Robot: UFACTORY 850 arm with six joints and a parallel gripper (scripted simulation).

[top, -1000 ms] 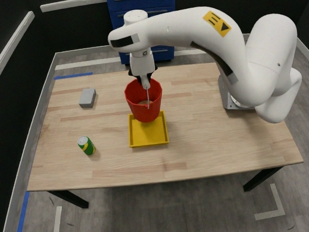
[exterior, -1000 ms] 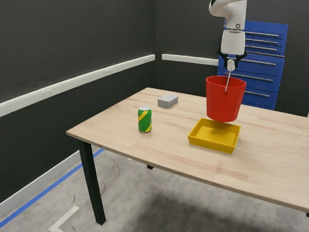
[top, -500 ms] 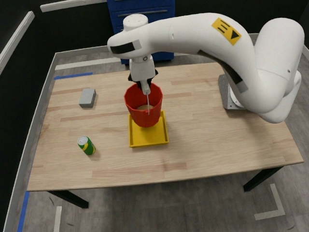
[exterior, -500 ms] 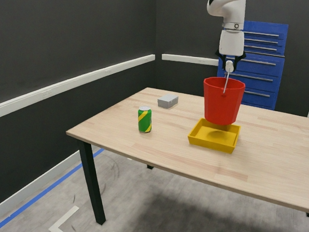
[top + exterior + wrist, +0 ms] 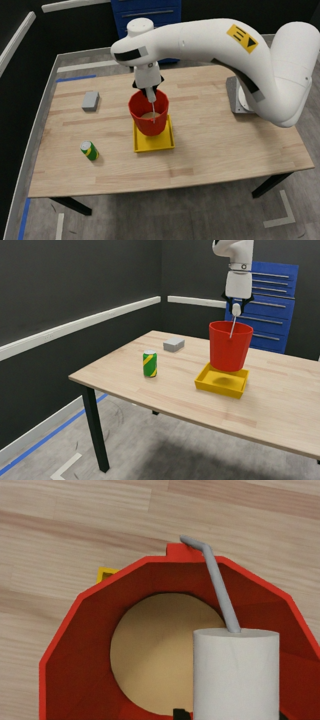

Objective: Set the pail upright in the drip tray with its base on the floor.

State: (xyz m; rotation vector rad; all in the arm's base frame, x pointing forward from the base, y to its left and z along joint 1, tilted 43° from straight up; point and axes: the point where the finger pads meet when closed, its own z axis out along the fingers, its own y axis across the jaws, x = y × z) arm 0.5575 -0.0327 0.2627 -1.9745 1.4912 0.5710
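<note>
Now: the red pail 10 mm ahead of my hand and 100 mm below it. Also, from my hand: yellow drip tray (10 mm ahead, 20 mm to the left, 330 mm below); then grey block (420 mm ahead, 220 mm to the right, 320 mm below); then grey wire bail (30 mm below).
</note>
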